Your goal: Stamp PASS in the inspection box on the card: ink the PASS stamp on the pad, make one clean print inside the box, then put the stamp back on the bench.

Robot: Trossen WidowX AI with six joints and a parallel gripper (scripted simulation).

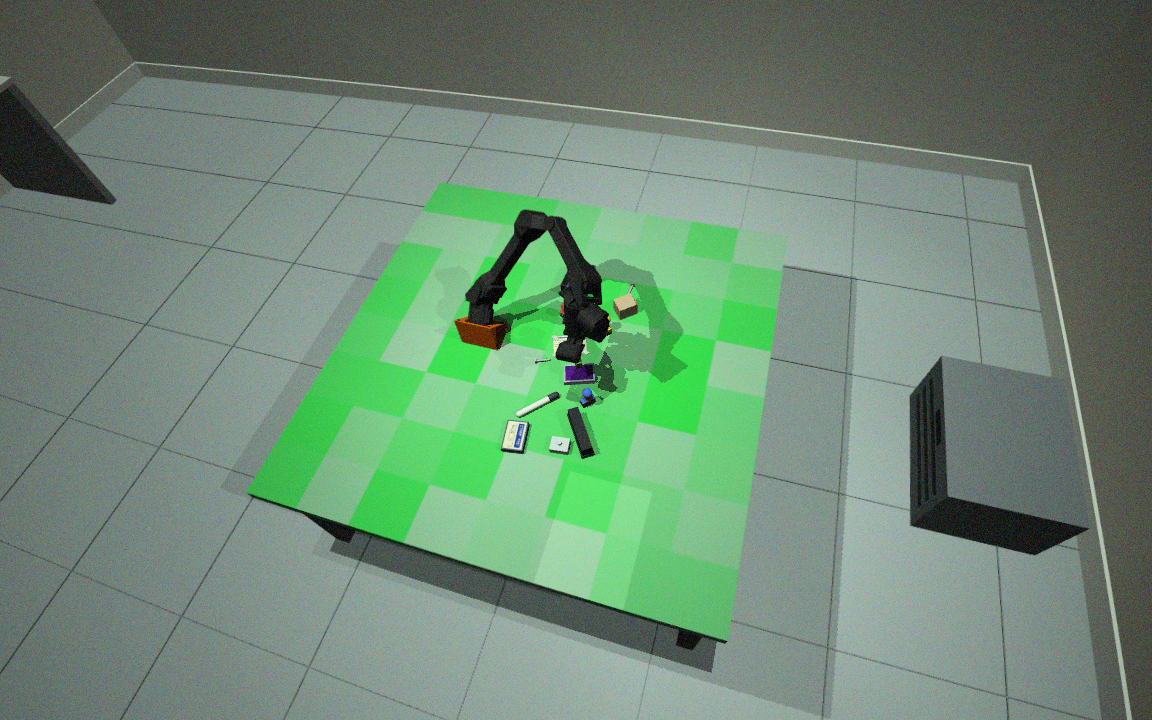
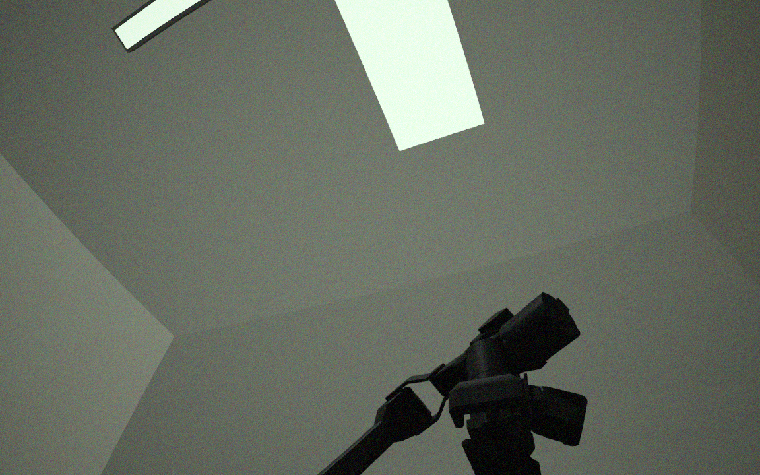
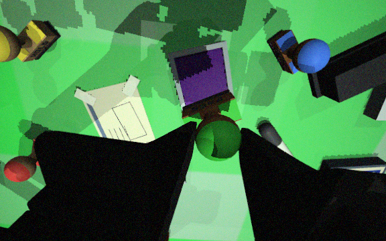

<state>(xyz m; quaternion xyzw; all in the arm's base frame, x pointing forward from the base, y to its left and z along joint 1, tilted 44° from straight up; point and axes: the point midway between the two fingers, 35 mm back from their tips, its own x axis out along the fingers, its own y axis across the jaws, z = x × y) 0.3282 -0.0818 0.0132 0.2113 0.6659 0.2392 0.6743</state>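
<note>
The cream card is 6 cm behind my gripper tip, 10 cm to the left of it and 11 cm below it. Round my gripper tip: green-knobbed stamp 2 cm below; purple ink pad 11 cm below; blue-knobbed stamp 5 cm ahead, 8 cm to the right, 9 cm below.
</note>
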